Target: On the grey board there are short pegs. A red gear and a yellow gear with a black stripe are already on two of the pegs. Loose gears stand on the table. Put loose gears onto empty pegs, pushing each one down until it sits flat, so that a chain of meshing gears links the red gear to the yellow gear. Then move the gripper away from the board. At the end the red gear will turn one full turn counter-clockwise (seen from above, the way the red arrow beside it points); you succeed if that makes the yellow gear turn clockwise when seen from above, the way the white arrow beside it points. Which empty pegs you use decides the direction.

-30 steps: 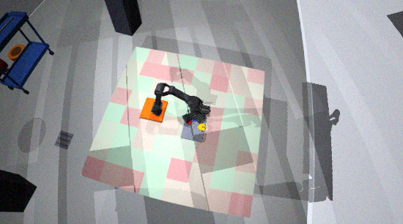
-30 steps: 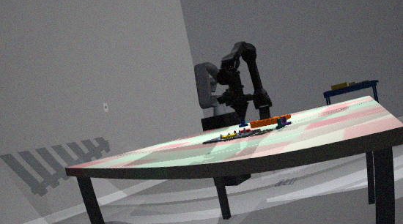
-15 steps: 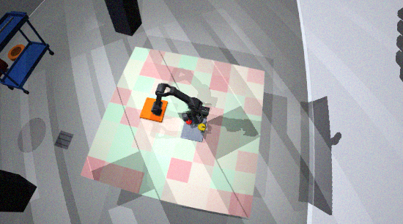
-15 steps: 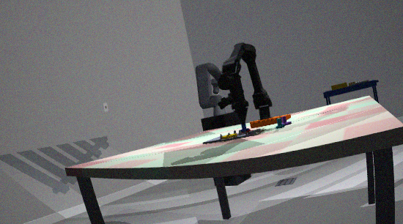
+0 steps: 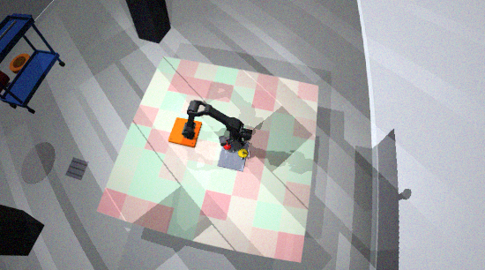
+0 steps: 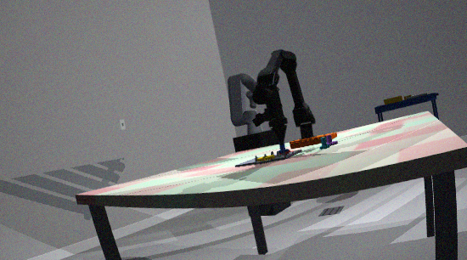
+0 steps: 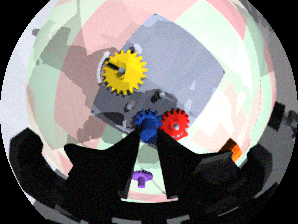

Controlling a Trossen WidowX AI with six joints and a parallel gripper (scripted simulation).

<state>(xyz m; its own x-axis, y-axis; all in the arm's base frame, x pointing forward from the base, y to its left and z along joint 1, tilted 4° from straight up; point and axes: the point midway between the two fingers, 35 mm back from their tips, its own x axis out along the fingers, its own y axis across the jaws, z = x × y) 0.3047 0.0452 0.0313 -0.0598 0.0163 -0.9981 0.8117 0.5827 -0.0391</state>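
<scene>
Right now my gripper tip is 10 mm above the blue gear. Also, from my gripper tip: yellow gear (70 mm ahead, 30 mm to the right, 30 mm below); then red gear (40 mm behind, 30 mm below, 20 mm to the right); then white arrow (110 mm ahead, 40 mm below, 20 mm to the right).
</scene>
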